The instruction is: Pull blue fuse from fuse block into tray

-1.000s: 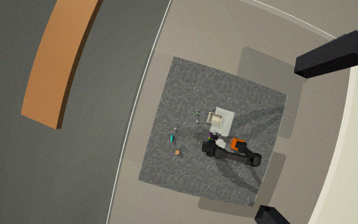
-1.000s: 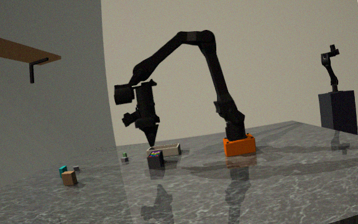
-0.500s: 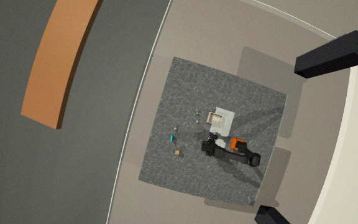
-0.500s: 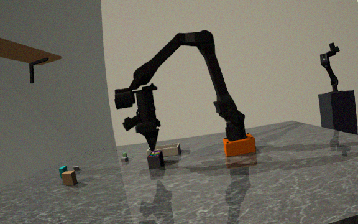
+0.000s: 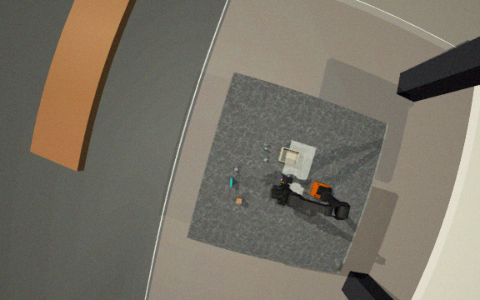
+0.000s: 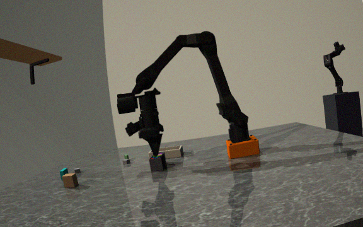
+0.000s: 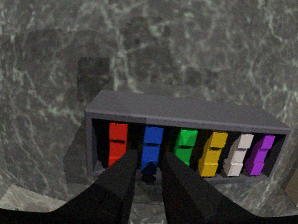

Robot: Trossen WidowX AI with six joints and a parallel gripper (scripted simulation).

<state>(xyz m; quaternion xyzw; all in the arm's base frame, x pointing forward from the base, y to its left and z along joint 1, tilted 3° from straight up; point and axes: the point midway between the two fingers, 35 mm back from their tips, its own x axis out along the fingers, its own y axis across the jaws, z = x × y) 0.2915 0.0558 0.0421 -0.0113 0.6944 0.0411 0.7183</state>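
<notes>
Now: gripper tip 2 cm above the blue fuse. From my gripper tip the other things lie so: beige tray (23 cm to the right, 4 cm below); then red fuse (2 cm to the left, 2 cm below); then green fuse (2 cm to the right, 2 cm below).
</notes>
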